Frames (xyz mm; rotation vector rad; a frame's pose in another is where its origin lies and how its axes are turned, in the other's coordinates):
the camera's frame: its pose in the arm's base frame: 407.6 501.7 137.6 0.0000 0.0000 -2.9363
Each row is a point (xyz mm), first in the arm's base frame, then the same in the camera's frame.
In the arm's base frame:
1: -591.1 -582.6 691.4
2: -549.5 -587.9 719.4
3: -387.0 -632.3 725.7
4: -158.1 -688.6 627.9
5: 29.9 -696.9 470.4
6: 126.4 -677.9 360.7
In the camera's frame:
1: 1198.8 857.9 553.8
2: 1159.1 871.6 581.8
3: 1009.1 948.2 588.1
4: 796.5 1050.0 490.3
5: 614.1 1096.4 332.8
6: 515.8 1097.5 223.1

